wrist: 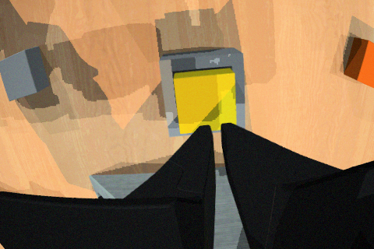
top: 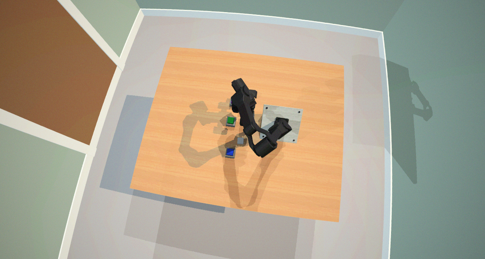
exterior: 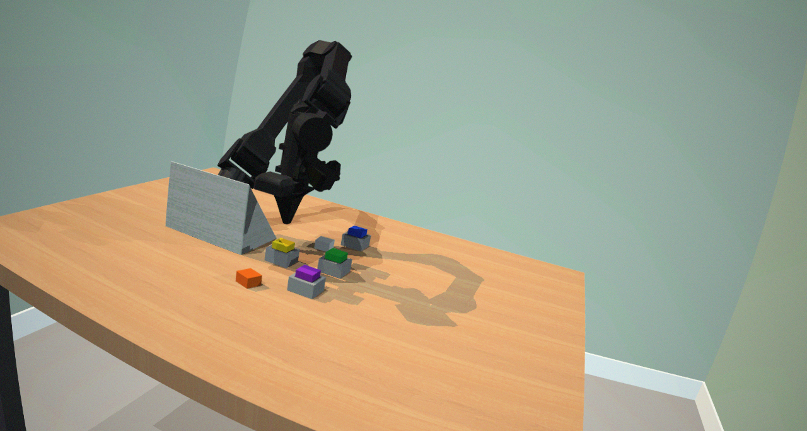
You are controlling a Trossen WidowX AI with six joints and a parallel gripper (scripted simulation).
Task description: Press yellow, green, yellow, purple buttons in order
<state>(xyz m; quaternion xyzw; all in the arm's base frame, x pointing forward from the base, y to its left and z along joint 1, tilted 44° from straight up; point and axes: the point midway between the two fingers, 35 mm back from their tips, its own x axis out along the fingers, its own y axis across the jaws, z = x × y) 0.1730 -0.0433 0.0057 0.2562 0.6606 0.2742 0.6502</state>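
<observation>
Now: the orange block 13 cm to the right of my gripper tip, 7 cm below it and 1 cm ahead of it.
</observation>
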